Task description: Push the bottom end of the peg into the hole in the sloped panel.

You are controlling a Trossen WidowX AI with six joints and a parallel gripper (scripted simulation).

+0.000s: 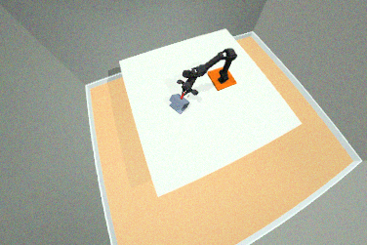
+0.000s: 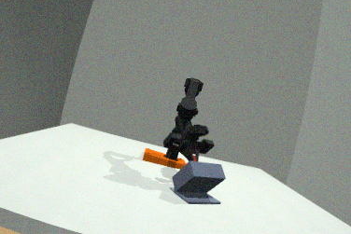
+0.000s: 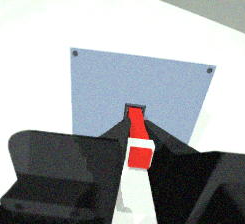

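The grey-blue sloped panel is 40 mm ahead of my gripper tip, 10 mm to the left of it and 40 mm below it. Round my gripper tip: thin flat foot plate (50 mm ahead, 20 mm to the left, 100 mm below); red peg (10 mm behind, 10 mm above).
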